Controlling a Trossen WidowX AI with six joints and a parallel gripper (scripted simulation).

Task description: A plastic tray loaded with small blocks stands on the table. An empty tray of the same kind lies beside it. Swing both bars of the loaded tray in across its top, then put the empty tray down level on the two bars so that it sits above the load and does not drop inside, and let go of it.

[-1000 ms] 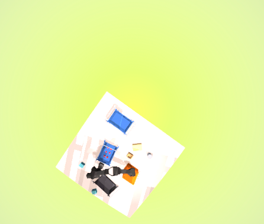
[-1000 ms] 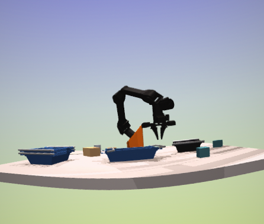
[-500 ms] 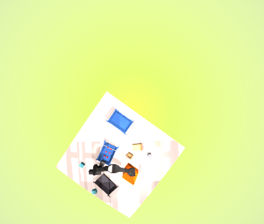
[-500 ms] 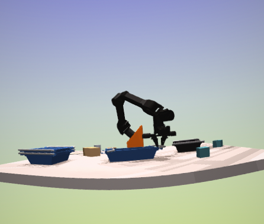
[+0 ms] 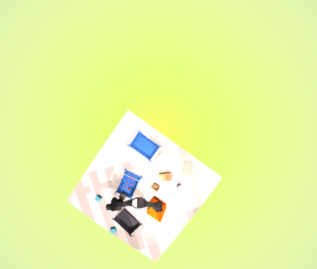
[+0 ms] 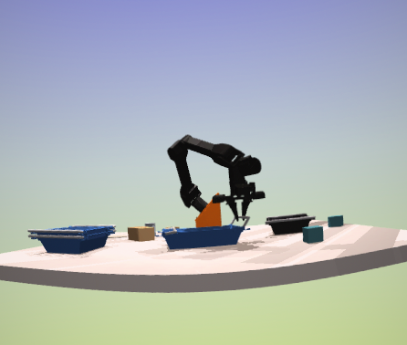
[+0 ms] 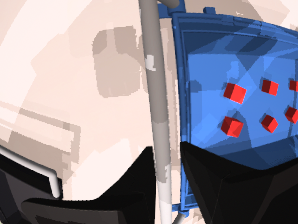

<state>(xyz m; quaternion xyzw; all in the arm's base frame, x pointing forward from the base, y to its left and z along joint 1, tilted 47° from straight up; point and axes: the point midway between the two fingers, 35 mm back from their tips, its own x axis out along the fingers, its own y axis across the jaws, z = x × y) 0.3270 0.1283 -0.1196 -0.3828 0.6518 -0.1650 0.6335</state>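
Right now my gripper tip is 220 mm past the black tray, 200 mm to the right of it and 30 mm above it. From my gripper tip the other things lie so: small grey cylinder (480 mm to the right, 390 mm behind, 40 mm below); box (460 mm to the right, 200 mm behind, 50 mm below).
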